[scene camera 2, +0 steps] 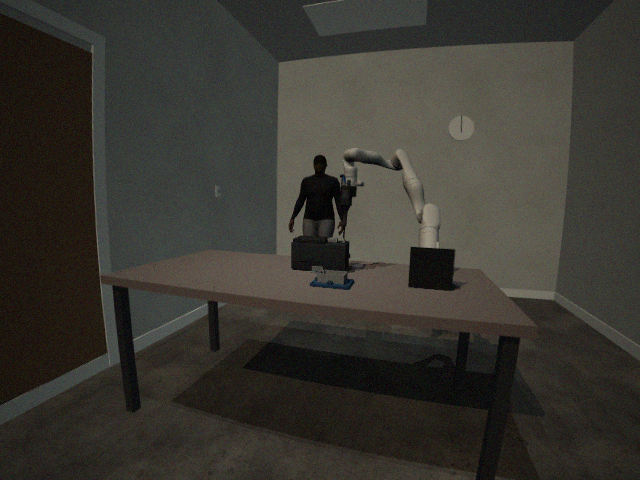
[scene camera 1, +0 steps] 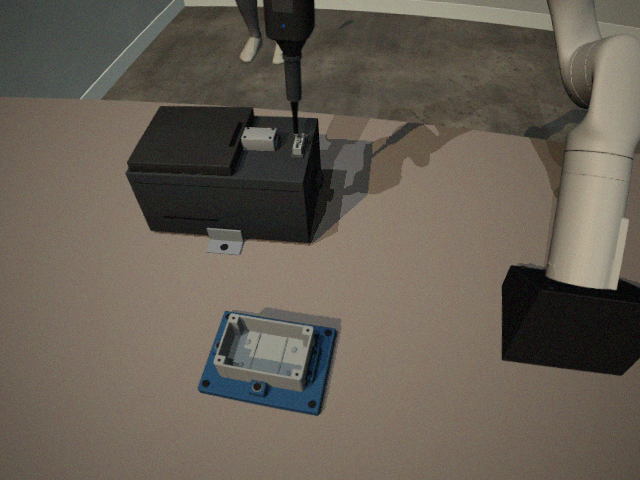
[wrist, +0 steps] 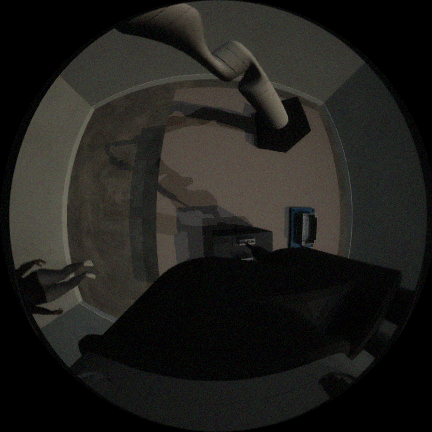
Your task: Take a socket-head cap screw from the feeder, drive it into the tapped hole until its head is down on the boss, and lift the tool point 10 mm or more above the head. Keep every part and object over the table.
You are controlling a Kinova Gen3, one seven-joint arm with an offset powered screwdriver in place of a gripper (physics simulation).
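Observation:
Blue plate (scene camera 1: 279, 398), visible.

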